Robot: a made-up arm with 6 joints.
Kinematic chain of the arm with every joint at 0, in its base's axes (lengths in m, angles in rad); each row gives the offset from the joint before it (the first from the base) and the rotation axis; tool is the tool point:
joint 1: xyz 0 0 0.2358 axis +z
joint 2: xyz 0 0 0 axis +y
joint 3: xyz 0 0 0.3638 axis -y
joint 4: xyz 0 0 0 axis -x
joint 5: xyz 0.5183 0 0 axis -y
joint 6: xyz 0 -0.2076 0 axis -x
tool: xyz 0 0 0
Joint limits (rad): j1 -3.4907..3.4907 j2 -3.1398..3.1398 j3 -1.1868..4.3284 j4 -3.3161..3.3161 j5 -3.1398..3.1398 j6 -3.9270..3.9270
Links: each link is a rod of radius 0.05 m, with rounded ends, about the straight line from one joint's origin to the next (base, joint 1, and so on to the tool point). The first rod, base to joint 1, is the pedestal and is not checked.
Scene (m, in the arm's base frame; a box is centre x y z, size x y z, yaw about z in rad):
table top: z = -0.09
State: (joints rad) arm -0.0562 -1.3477 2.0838 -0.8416 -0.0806 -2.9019
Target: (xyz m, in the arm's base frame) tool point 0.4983 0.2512 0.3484
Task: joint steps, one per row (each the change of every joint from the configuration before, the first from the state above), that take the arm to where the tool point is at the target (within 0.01 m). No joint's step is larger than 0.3 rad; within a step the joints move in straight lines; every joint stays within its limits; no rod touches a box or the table.
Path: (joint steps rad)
1: 0.0894 0.2152 -0.2882 -0.0644 0.0000 0.0000
2: 0.0893 0.2152 -0.2883 -0.0645 0.0000 0.0000
3: 0.0894 0.2152 -0.2882 -0.0644 0.0000 0.0000
4: 0.0893 0.2152 -0.2882 -0.0644 0.0000 0.0000
5: 0.0894 0.2151 -0.2883 -0.0644 0.0000 0.0000
6: 0.0893 0.2152 -0.2882 -0.0645 0.0000 0.0000
7: 0.0894 0.2152 -0.2883 -0.0644 0.0000 0.0000

